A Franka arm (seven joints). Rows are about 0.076 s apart.
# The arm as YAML. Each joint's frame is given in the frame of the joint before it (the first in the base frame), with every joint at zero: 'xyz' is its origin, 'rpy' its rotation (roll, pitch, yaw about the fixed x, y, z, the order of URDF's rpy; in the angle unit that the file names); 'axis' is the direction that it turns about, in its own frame. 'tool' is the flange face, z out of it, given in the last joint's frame.
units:
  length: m
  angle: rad
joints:
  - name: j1
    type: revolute
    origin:
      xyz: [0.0, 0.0, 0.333]
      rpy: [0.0, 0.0, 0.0]
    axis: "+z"
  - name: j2
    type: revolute
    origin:
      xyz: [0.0, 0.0, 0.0]
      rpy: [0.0, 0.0, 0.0]
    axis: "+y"
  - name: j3
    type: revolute
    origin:
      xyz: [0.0, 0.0, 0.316]
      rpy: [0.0, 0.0, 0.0]
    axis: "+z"
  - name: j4
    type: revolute
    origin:
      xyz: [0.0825, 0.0, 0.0]
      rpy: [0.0, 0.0, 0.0]
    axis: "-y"
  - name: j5
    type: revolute
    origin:
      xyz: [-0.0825, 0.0, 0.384]
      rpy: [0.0, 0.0, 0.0]
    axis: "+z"
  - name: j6
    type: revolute
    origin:
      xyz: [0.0, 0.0, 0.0]
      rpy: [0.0, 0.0, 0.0]
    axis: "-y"
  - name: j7
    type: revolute
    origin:
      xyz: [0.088, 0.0, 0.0]
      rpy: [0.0, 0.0, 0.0]
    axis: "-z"
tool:
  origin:
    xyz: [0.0, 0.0, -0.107]
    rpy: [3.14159, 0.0, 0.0]
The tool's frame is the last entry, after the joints.
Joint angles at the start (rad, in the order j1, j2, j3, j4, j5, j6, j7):
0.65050, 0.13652, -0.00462, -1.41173, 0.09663, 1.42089, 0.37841
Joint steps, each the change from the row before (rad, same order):
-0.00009, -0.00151, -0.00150, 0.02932, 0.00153, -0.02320, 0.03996
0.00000, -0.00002, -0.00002, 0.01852, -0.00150, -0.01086, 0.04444
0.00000, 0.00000, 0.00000, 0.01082, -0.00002, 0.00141, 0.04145
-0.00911, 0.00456, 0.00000, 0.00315, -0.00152, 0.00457, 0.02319
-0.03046, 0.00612, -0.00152, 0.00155, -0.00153, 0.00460, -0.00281
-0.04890, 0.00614, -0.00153, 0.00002, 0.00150, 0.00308, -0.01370
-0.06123, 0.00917, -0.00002, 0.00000, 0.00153, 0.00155, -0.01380
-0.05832, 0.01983, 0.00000, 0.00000, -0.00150, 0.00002, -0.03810
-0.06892, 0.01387, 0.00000, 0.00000, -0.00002, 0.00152, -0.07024
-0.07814, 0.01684, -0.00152, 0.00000, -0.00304, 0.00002, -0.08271
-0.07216, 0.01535, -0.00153, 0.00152, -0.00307, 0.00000, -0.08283
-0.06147, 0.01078, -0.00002, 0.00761, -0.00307, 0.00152, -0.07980
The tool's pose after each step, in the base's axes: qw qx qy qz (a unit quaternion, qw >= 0); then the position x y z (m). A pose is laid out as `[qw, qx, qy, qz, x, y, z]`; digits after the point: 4 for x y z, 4 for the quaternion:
[0.0114, -0.9900, -0.1179, 0.0760, 0.4548, 0.3568, 0.6217]
[0.0110, -0.9926, -0.0965, 0.0726, 0.4540, 0.3560, 0.6293]
[0.0128, -0.9947, -0.0762, 0.0676, 0.4541, 0.3561, 0.6343]
[0.0125, -0.9959, -0.0599, 0.0660, 0.4590, 0.3529, 0.6334]
[0.0130, -0.9968, -0.0450, 0.0653, 0.4721, 0.3393, 0.6309]
[0.0148, -0.9973, -0.0266, 0.0665, 0.4903, 0.3164, 0.6276]
[0.0162, -0.9974, -0.0028, 0.0696, 0.5112, 0.2874, 0.6224]
[0.0145, -0.9969, 0.0079, 0.0773, 0.5322, 0.2593, 0.6107]
[0.0176, -0.9965, 0.0076, 0.0818, 0.5525, 0.2235, 0.6025]
[0.0201, -0.9959, 0.0066, 0.0876, 0.5729, 0.1799, 0.5924]
[0.0237, -0.9955, 0.0025, 0.0921, 0.5885, 0.1378, 0.5838]
[0.0284, -0.9954, -0.0064, 0.0908, 0.5990, 0.1015, 0.5808]

